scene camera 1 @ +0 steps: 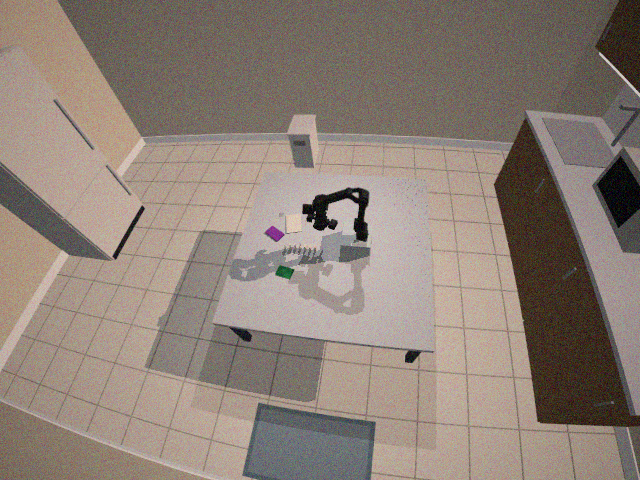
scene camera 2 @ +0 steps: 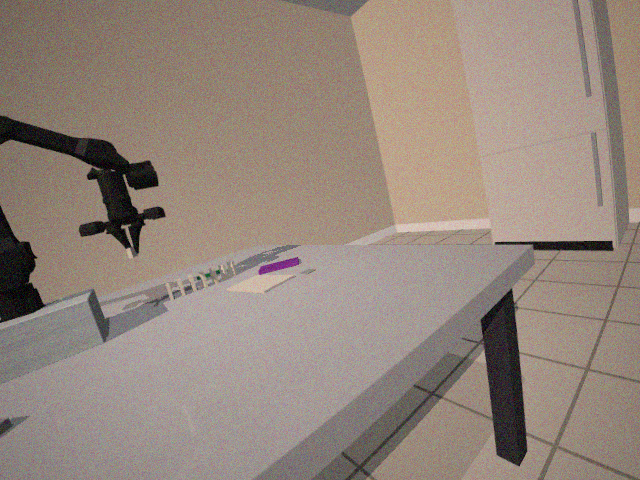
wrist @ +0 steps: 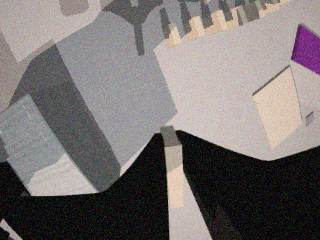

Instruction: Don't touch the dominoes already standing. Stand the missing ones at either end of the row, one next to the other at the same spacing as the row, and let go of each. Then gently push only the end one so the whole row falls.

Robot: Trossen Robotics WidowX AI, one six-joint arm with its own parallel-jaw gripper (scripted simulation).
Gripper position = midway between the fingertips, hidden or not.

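Note:
You can find my gripper [scene camera 2: 135, 254] along with a cream flat card [scene camera 2: 259, 283]. From the wrist I see the gripper [wrist: 168, 138] again, and it's holding a cream domino [wrist: 173, 155]; the card [wrist: 278, 104] is visible there as well.

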